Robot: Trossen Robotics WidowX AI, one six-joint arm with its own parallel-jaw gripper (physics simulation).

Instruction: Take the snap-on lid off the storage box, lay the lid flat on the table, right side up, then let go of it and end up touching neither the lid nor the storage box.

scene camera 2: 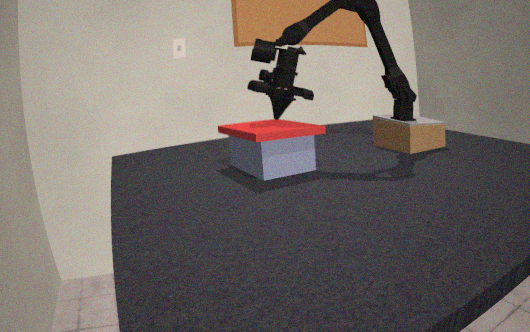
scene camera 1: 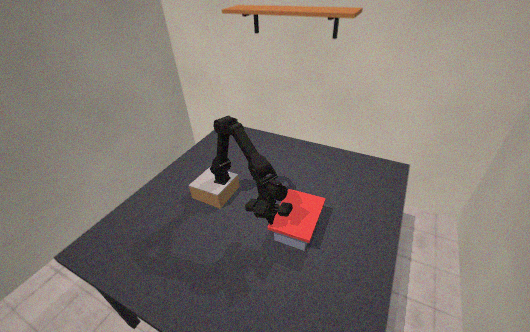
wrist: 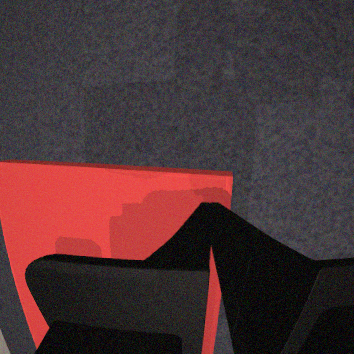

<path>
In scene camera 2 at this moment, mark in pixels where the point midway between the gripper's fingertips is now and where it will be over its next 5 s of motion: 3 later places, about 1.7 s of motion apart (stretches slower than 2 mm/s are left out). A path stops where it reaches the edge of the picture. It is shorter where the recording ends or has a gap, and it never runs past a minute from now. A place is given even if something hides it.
My gripper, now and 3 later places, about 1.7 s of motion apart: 276,119; 276,100; 270,97; 276,120
</path>
